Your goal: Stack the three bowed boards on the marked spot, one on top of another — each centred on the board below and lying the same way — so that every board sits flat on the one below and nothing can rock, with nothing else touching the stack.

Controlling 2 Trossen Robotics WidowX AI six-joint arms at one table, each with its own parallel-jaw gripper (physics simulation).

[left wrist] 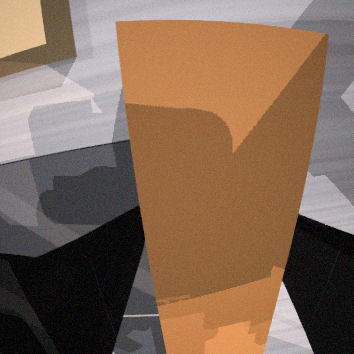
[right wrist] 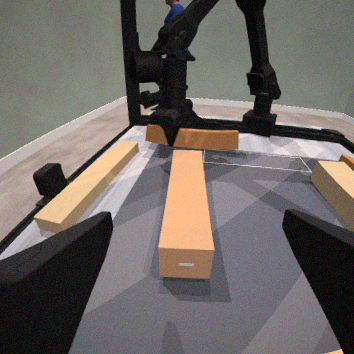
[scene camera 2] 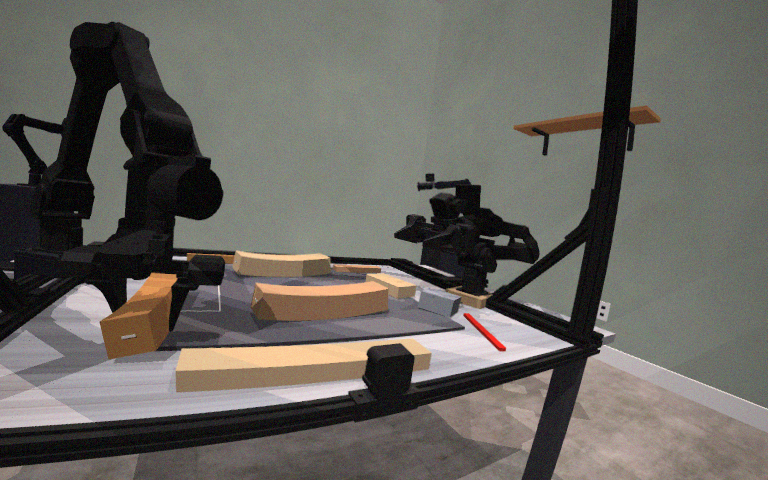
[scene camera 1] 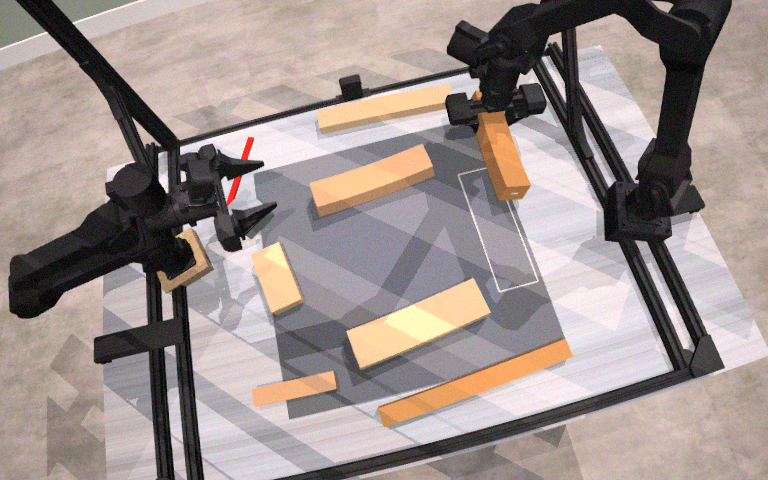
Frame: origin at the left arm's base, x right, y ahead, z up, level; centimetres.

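Seen in the pictures: left gripper, between the fingertips: (left wrist: 202, 212) (right wrist: 173, 141) (scene camera 1: 488, 129); right gripper, between the fingertips: (right wrist: 198, 219) (scene camera 2: 408, 239) (scene camera 1: 270, 183); left arm's base, origin of its link: (right wrist: 260, 114) (scene camera 2: 60, 249) (scene camera 1: 643, 207); right arm's base, origin of its link: (scene camera 2: 472, 291) (scene camera 1: 177, 259).
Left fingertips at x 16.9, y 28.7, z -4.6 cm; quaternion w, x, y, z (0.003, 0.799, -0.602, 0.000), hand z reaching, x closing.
Observation:
Offsets run from my left fingertips to a thing's top centre. "*": to the spot under its first point.
A dark orange bowed board @[dz +5.2, dx -4.3, dy -1.6 cm] (scene camera 1: 501, 155) (scene camera 2: 138, 314) (left wrist: 215, 200) (right wrist: 210, 139) lies beside the marked outline @[* dz -0.5, dx -23.6, dy +0.6 cm] (scene camera 1: 478, 233) (scene camera 2: 219, 298) (right wrist: 255, 166), its near end over a corner in scene camera 1. My left gripper (scene camera 1: 493, 121) (left wrist: 202, 212) is shut on this board, fingers against both sides; its tips are hidden in scene camera 1. A light orange bowed board @[dz +4.6, dx -15.9, dy +22.1 cm] (scene camera 1: 370, 178) (scene camera 2: 320, 302) (right wrist: 187, 205) lies mid-mat. A pale bowed board @[dz +4.5, dx -42.5, dy +9.6 cm] (scene camera 1: 419, 322) (scene camera 2: 281, 264) (right wrist: 337, 182) lies at the lower mat in scene camera 1. My right gripper (scene camera 1: 269, 184) (right wrist: 198, 219) is open, empty, above the mat's left edge in scene camera 1.
A long pale board (scene camera 1: 385, 108) (scene camera 2: 271, 367) (right wrist: 87, 187) lies beside the left arm's gripper. A long orange strip @[dz +1.7, dx -50.8, dy -1.0 cm] (scene camera 1: 475, 382), a short strip @[dz +1.0, dx -56.6, dy +29.5 cm] (scene camera 1: 294, 388), a pale block @[dz +2.2, dx -37.7, dy +37.0 cm] (scene camera 1: 277, 277), a grey block @[dz +3.4, dx -25.5, dy +46.3 cm] (scene camera 2: 438, 302) and a red bar @[dz -0.5, dx -15.2, dy +52.1 cm] (scene camera 1: 248, 148) (scene camera 2: 484, 332) lie around.

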